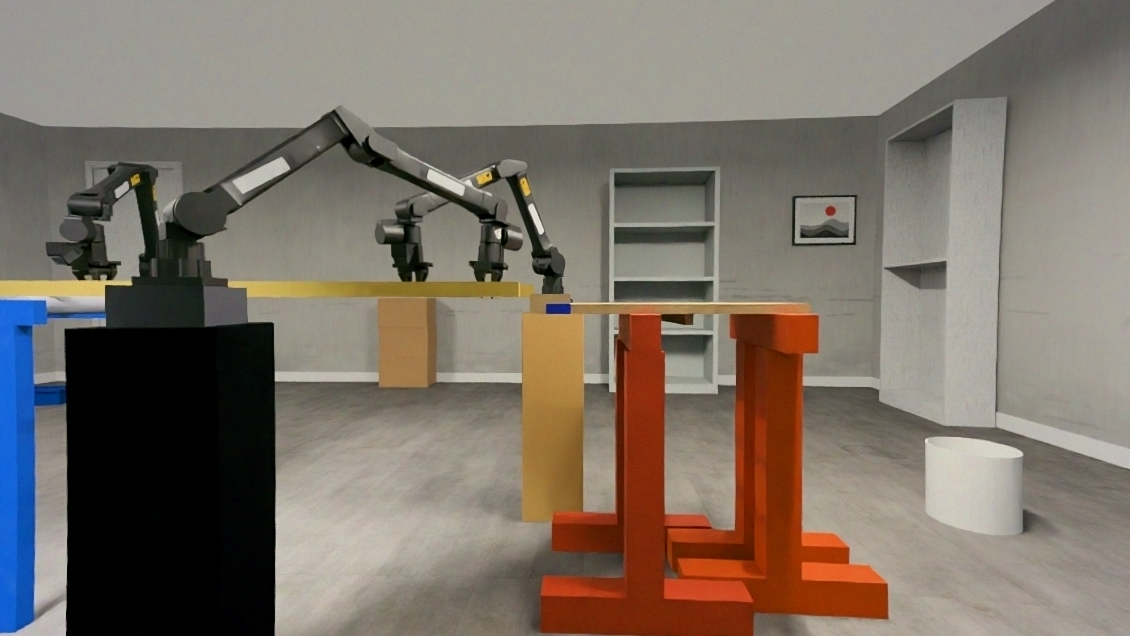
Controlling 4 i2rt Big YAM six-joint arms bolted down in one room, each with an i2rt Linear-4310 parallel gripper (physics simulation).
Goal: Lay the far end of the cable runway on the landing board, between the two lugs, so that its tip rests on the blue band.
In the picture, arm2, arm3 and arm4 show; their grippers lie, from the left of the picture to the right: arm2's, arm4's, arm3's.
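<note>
The cable runway (pixel 355 289) is a long yellow beam, level, coming in from the left edge. Its right end appears at the left edge of the landing board's near lug (pixel 538 303), slightly above the board and left of the blue band (pixel 558 308). The landing board (pixel 680 308) lies flat on orange-red trestles. The far lug cannot be made out. Arm2's gripper (pixel 96 276) at the left, arm4's gripper (pixel 412 278) and arm3's gripper (pixel 487 278) nearest the tip are shut on the runway from above; their fingertips are largely hidden by it. Arm1's gripper does not show.
A black pedestal (pixel 166 474) carries arm3 in front of the runway. A blue trestle (pixel 17 466) and a white roll (pixel 75 304) are at the left. A tan column (pixel 551 418) stands below the lug. Orange-red trestles (pixel 644 474) (pixel 782 458) stand to its right.
</note>
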